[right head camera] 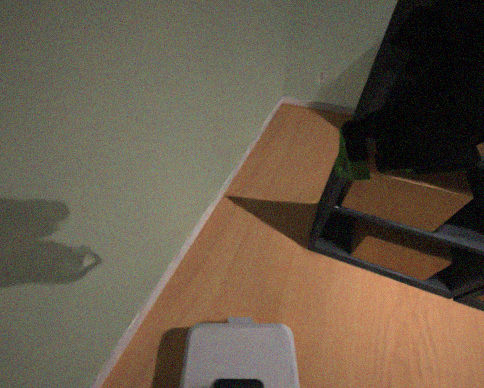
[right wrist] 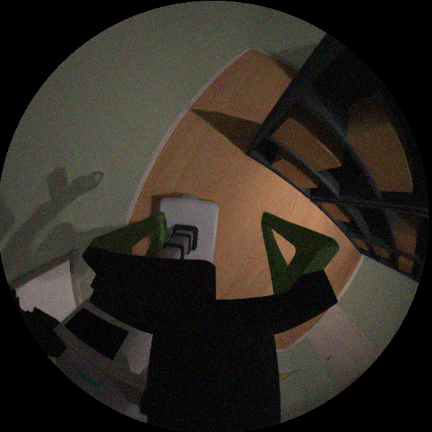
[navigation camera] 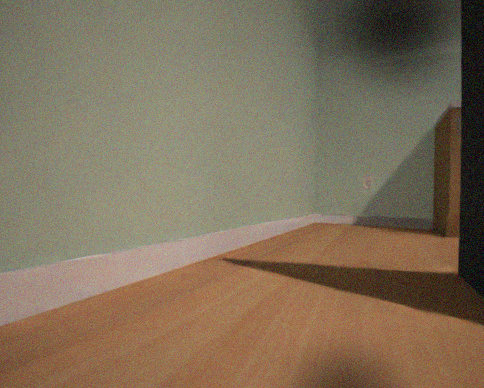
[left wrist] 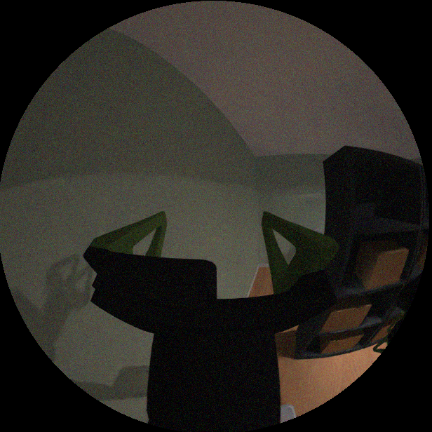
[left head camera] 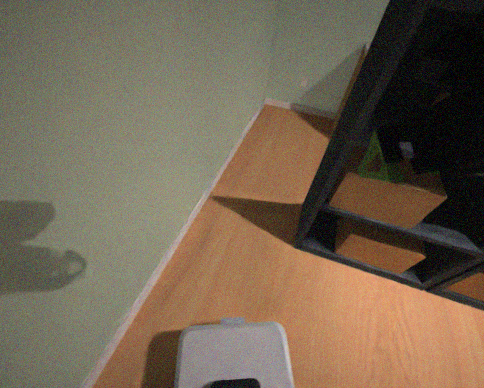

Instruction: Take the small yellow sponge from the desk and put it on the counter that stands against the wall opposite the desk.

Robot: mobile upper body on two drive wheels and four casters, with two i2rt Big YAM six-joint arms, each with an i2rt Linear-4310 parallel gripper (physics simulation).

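Frame: origin at the left arm's base, x ahead, y left, z up, level; millimetres.
Where they show: right gripper, between the fingertips: (right head camera: 368, 169) (left head camera: 386, 170).
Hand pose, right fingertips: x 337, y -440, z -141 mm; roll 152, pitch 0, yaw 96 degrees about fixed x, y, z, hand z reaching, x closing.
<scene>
After its pixels a point has its place.
The small yellow sponge, the desk and the counter cannot be made out in any view. A tiny yellow spot (right wrist: 284, 376) shows low in the right wrist view, too small to identify. My left gripper (left wrist: 213, 216) is open, its green fingers wide apart, with bare green wall beyond them. My right gripper (right wrist: 213, 216) is open and empty above the wood floor. One of its green fingers (left head camera: 374, 160) (right head camera: 350, 167) also shows at the right in the head views, in front of the dark shelf unit (left head camera: 367, 100) {x 849, y -710, z -263 mm} (right wrist: 292, 100).
The shelf unit also stands at the right in the left wrist view (left wrist: 340, 200) and navigation view (navigation camera: 472, 150) {x 1154, y -835, z -1022 mm}. A brown wooden piece (navigation camera: 446, 175) {x 2315, y -1520, z -984 mm} stands behind it. A green wall (left head camera: 125, 125) {x 856, y 187, z -391 mm} (navigation camera: 150, 125) {x 1086, y 91, z -982 mm} runs along the left to a corner. My pale base (left head camera: 232, 350) {x 209, y -218, z -1150 mm} (right head camera: 240, 350) {x 207, y -229, z -1150 mm} shows below.
</scene>
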